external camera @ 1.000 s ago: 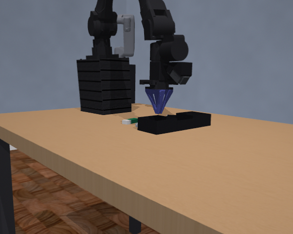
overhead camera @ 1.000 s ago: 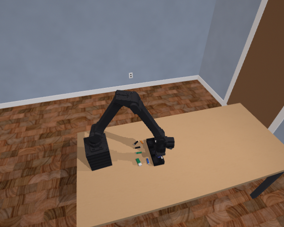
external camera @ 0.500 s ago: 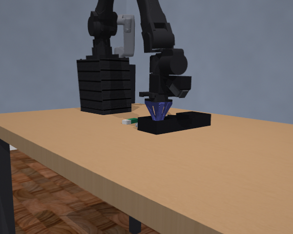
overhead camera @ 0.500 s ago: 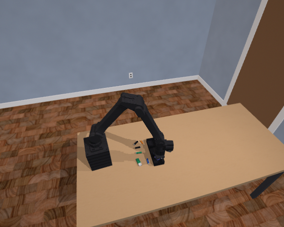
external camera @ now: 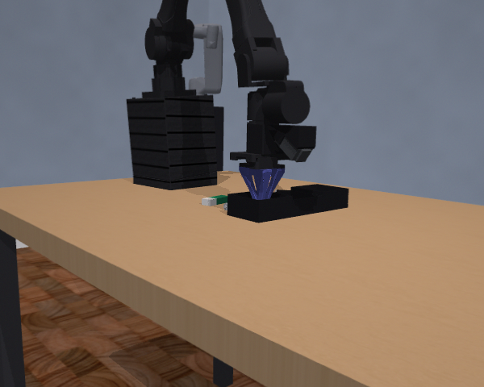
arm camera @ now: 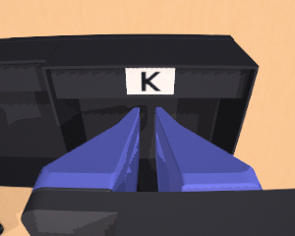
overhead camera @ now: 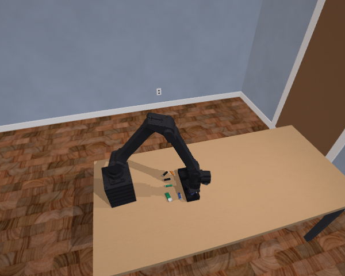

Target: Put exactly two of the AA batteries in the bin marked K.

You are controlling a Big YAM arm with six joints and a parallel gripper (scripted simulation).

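Now: the black bin 10 mm ahead of my hand, 80 mm to the left of it and 10 mm below it. The rest, counted from my hand: blue AA battery 80 mm behind, 20 mm to the left, 20 mm below; then white eraser 150 mm behind, 30 mm to the left, 20 mm below; then green AA battery 120 mm behind, 120 mm to the left, 20 mm below.
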